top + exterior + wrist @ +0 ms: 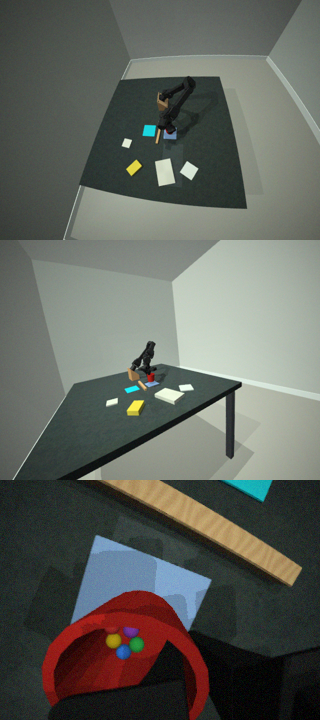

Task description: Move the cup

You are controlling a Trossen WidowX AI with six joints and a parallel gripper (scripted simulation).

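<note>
My gripper tip is now 180 mm to the left of the cyan pad and 70 mm above it. Also, from my gripper tip: cup: 30 mm ahead, 10 mm to the left; wooden bar: 80 mm to the right, 60 mm below, 10 mm ahead; yellow block: 340 mm ahead, 260 mm to the right, 50 mm below.
</note>
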